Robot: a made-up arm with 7 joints.
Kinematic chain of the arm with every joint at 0, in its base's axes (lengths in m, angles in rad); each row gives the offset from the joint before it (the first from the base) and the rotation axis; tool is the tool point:
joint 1: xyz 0 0 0.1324 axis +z
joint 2: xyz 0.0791 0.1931 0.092 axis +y
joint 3: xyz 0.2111 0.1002 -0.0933 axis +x
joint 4: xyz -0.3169 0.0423 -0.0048 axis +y
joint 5: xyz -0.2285 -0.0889 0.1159 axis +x
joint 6: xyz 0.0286 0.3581 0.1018 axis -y
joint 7: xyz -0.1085 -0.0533 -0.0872 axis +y
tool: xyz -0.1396 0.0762 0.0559
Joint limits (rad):
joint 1: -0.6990..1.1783
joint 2: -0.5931..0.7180
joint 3: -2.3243..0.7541
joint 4: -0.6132..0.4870
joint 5: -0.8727..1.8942
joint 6: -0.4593..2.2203
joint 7: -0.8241..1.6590
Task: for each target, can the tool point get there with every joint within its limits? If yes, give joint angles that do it. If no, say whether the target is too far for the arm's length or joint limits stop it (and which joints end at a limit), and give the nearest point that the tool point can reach.
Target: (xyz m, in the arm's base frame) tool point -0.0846 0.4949 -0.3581
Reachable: yes | joints -0.4629 -0.3625 -1.1414 -0.3286 0.0995 0.2044 -0.3574
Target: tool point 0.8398 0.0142 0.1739
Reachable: no: joint limits stop it (at a limit: joint 1, joint 2, joint 3, joint 4, joint 6, joint 7) | nearest point 0.7115 0.1645 0.0235 | short by 0.248 m
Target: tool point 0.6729 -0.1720 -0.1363
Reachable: no: joint limits stop it (at a limit: joint 1, joint 2, joint 3, joint 4, joint 6, joint 7) | nearest point 0.5608 -0.0244 -0.0895 | short by 0.191 m
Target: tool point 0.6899 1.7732 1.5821
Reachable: no: too far | nearest point 0.3038 0.7807 0.6808 | short by 1.395 m
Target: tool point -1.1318 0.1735 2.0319
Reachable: no: too far | nearest point -0.5910 0.0946 0.8638 | short by 1.290 m
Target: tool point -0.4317 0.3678 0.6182
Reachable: yes | joints 0.4140 -0.1646 -0.3303 0.3534 1.5145 0.9329 0.4202
